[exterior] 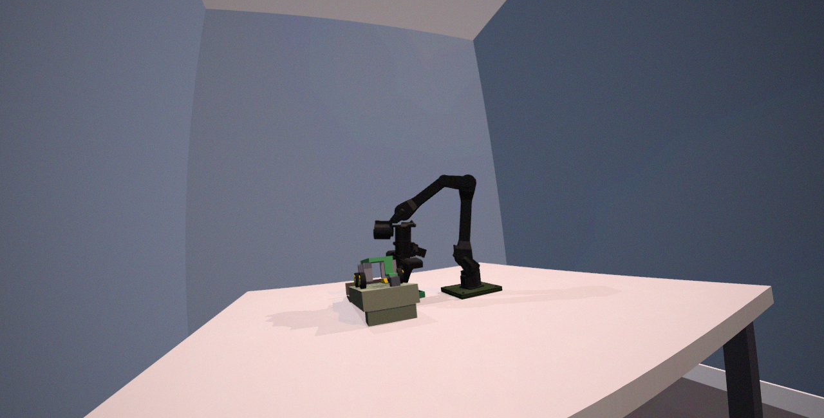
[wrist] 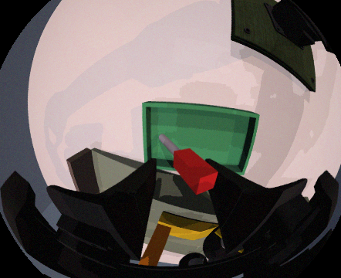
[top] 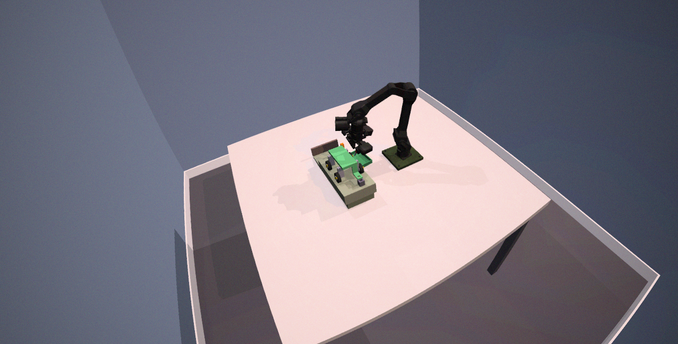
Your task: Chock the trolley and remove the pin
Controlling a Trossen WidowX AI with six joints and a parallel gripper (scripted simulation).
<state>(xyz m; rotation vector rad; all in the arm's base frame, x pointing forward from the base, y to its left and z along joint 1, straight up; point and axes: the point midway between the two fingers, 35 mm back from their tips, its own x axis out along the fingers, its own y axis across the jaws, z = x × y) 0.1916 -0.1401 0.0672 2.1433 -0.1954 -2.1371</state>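
The green tray is 1 cm behind my gripper tip, 2 cm to the left of it and 6 cm below it. From my gripper tip the other things lie so: ramp: 14 cm ahead, 10 cm to the left; then red-headed stop pin: 1 cm below; then yellow chock: 7 cm ahead, 1 cm to the left, 3 cm above.
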